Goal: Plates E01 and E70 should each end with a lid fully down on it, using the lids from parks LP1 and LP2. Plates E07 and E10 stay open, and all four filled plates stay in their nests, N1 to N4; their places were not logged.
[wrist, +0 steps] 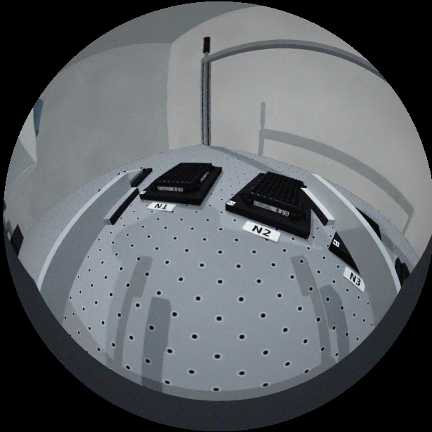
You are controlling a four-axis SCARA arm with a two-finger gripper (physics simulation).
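Observation:
My gripper (218, 176) is open and empty, its two fingers wide apart, low over the table. A black plate (184, 176) without a lid sits in nest N1 (207, 193), ahead and left of centre; its small label seems to read E07. Another black plate (277, 190) without a lid sits in nest N2 (240, 206), ahead and right of centre; its label reads E10. Nest N3 (344, 251) shows in part at the right, mostly behind the right finger, which hides its plate. Plates E01 and E70 and the lids cannot be made out.
A dark holder edge (145, 175) shows behind the left finger, beyond N1. A dark object (401, 270) is partly visible at the far right edge. A post with a signal light (206, 100) stands at the back corner. The perforated table (219, 300) extends below the view's middle, with gripper shadows.

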